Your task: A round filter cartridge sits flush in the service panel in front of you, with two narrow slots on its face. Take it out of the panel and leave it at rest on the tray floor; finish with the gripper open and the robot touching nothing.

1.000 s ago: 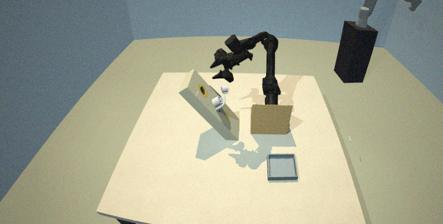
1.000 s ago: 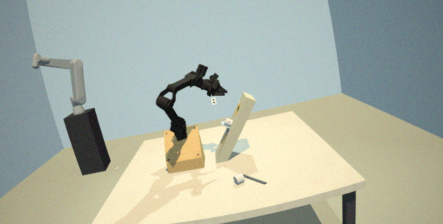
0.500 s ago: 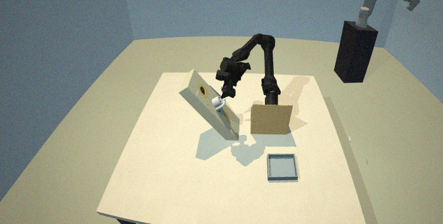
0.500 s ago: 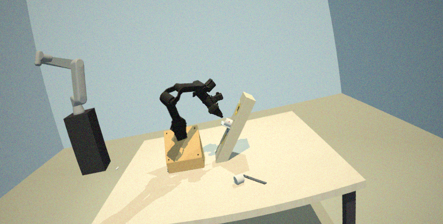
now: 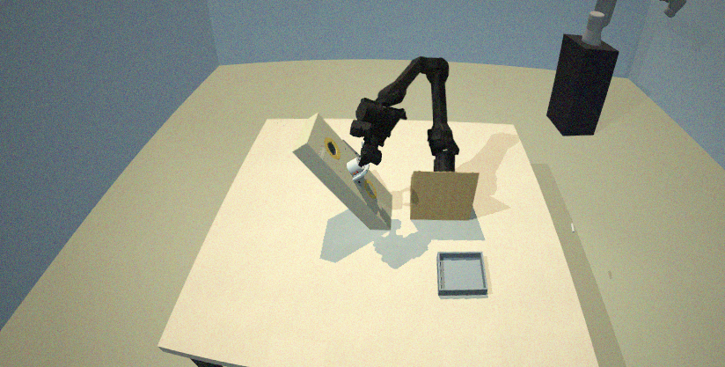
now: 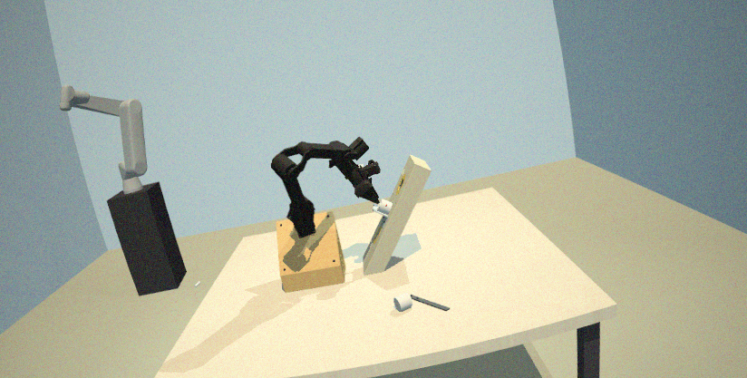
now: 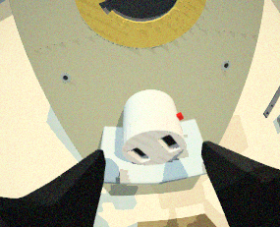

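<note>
Right now the round white filter cartridge is 2 cm below my gripper tip and 1 cm ahead of it. From my gripper tip the other things lie so: small white cylinder: 39 cm to the right, 21 cm below, 3 cm behind; then grey-blue tray: 32 cm to the left, 30 cm behind, 23 cm below.
</note>
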